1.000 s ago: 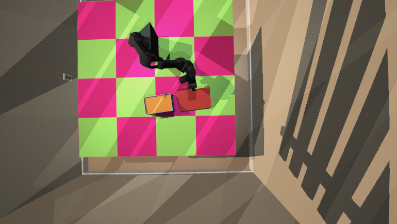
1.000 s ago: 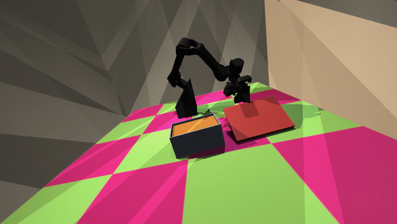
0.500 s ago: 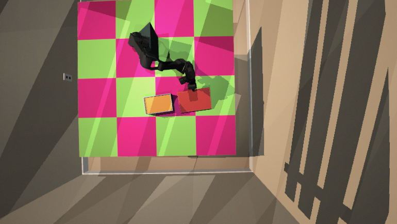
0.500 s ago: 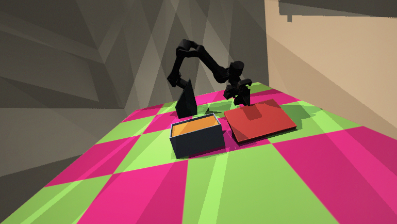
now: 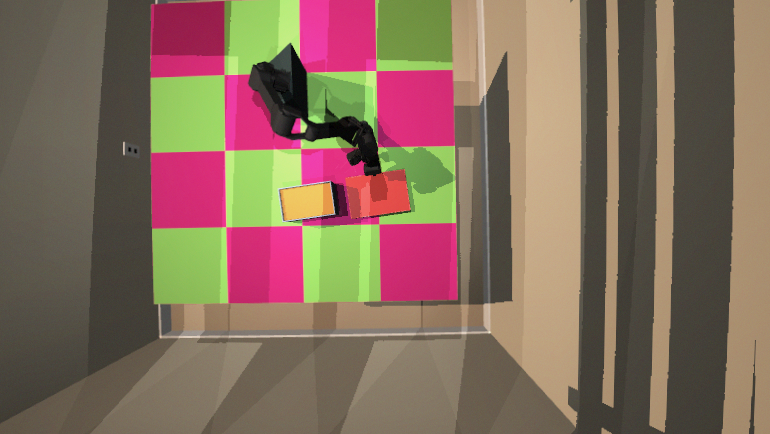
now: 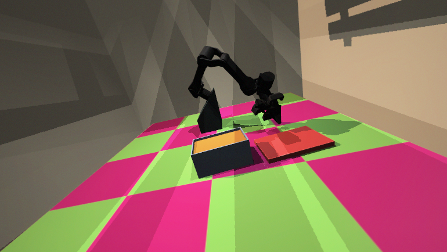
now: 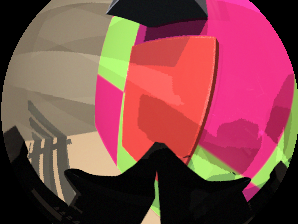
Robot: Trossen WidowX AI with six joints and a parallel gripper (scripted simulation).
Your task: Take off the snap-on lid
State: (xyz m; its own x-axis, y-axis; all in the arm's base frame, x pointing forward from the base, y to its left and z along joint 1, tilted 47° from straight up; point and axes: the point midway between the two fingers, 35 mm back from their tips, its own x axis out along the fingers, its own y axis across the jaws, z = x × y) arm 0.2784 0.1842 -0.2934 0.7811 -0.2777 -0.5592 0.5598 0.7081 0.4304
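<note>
Right now my gripper tip is 70 mm short of the red lid, 20 mm to the right of it and 60 mm above it. The rest, counted from my gripper tip: storage box 130 mm ahead, 250 mm to the right, 20 mm below.
</note>
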